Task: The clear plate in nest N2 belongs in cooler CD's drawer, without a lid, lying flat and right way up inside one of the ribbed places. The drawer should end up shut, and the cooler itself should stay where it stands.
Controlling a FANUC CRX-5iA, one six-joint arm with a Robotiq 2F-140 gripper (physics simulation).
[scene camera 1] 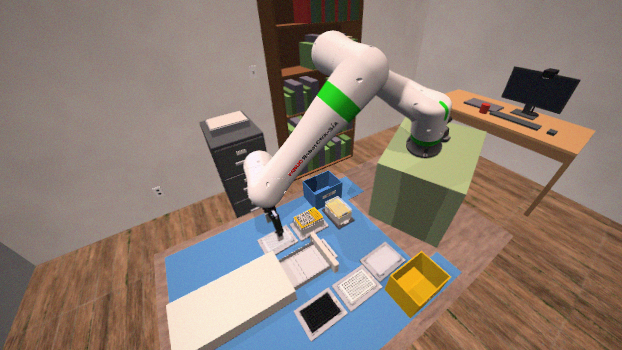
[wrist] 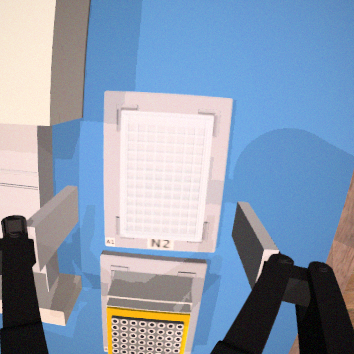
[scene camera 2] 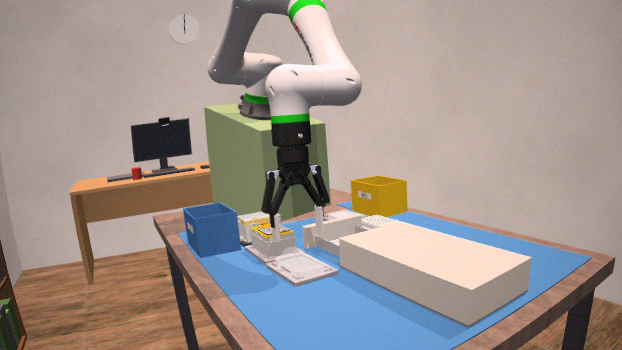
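Seen in the pictures: gripper, fingertip midpoint: point(scene camera 1: 275, 230) point(wrist: 155, 211) point(scene camera 2: 298, 235); arm's base, origin of the base link: point(scene camera 1: 423, 145) point(scene camera 2: 257, 115).
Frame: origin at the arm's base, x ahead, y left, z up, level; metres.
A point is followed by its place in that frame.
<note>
The clear plate point(scene camera 1: 276, 242) @(x 0.701, y -0.139, z -0.372 m) point(scene camera 2: 301, 265) @(x 0.717, y -0.163, z -0.370 m) point(wrist: 162, 175) @(x 0.697, y -0.154, z -0.370 m) lies flat in nest N2 point(scene camera 2: 300, 281) @(x 0.776, y -0.194, z -0.385 m) point(wrist: 223, 150) @(x 0.727, y -0.209, z -0.384 m), with its grid of wells showing and no lid visible on it. My gripper point(scene camera 2: 298, 229) @(x 0.690, y -0.152, z -0.301 m) point(wrist: 155, 211) @(x 0.690, y -0.152, z -0.301 m) is open and empty, pointing down above the table. In the wrist view its fingers stand wide apart, one on each side of the nest's label end; in scene camera 2 they are above the nest and the neighbouring tip rack. Cooler CD point(scene camera 1: 230, 300) @(x 0.952, y 0.053, z -0.312 m) point(scene camera 2: 435, 255) @(x 0.997, y 0.026, z -0.312 m) point(wrist: 27, 60) @(x 0.784, y -0.046, z -0.312 m) is a cream box. Its drawer point(scene camera 1: 305, 262) @(x 0.628, y 0.016, z -0.382 m) point(wrist: 17, 197) @(x 0.645, y 0.000, z -0.382 m) is pulled out; part of its floor shows.
A yellow-topped tip rack point(scene camera 1: 309, 219) @(x 0.518, y -0.141, z -0.319 m) point(scene camera 2: 272, 245) @(x 0.579, y -0.186, z -0.349 m) point(wrist: 146, 332) @(x 0.551, y -0.159, z -0.319 m) stands beside N2. A pale yellow box point(scene camera 1: 338, 210) @(x 0.366, y -0.116, z -0.318 m), a blue bin point(scene camera 1: 322, 189) @(x 0.312, y -0.362, z -0.392 m) point(scene camera 2: 212, 231) @(x 0.434, y -0.319, z -0.321 m), a yellow bin point(scene camera 1: 417, 282) @(x 0.275, y 0.331, z -0.391 m) point(scene camera 2: 379, 197) @(x 0.406, y 0.282, z -0.317 m), two white plates point(scene camera 1: 383, 260) @(x 0.333, y 0.187, z -0.375 m) point(scene camera 1: 357, 286) @(x 0.500, y 0.219, z -0.375 m) and a black plate point(scene camera 1: 321, 312) @(x 0.674, y 0.231, z -0.371 m) stand around.
</note>
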